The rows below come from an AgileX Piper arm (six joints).
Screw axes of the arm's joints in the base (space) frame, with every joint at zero. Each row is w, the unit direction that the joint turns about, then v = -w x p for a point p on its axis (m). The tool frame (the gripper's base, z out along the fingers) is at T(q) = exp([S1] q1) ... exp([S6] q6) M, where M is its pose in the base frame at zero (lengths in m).
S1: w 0 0 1 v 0.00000 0.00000 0.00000
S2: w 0 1 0 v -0.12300 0.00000 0.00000
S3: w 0 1 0 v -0.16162 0.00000 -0.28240
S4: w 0.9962 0 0.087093 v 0.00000 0.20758 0.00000
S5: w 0 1 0 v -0.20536 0.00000 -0.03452
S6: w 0.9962 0 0.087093 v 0.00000 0.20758 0.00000
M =
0.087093 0 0.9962 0.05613
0 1 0 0.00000
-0.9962 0 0.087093 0.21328
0 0 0 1
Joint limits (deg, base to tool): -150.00..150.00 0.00..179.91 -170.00..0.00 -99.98..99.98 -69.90..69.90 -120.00..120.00
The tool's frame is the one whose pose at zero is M.
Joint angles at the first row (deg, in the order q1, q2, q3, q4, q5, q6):
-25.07, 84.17, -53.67, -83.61, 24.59, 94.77
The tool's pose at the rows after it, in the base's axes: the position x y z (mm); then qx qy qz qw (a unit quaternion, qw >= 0):
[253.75 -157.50 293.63 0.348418 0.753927 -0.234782 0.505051]
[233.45 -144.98 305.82 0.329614 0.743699 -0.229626 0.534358]
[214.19 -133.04 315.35 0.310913 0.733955 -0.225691 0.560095]
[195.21 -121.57 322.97 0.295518 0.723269 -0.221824 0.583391]
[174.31 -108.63 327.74 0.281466 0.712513 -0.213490 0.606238]
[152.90 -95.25 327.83 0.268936 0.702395 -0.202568 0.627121]
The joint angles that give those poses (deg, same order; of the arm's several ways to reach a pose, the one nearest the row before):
-25.07, 78.42, -50.07, -87.75, 22.73, 97.32
-25.08, 72.29, -46.49, -91.46, 20.84, 99.69
-25.08, 66.52, -43.33, -94.49, 19.12, 101.33
-25.08, 60.89, -40.48, -96.37, 17.62, 102.18
-25.07, 54.64, -37.31, -96.90, 15.75, 102.15
-25.07, 48.13, -33.73, -96.69, 13.76, 101.79

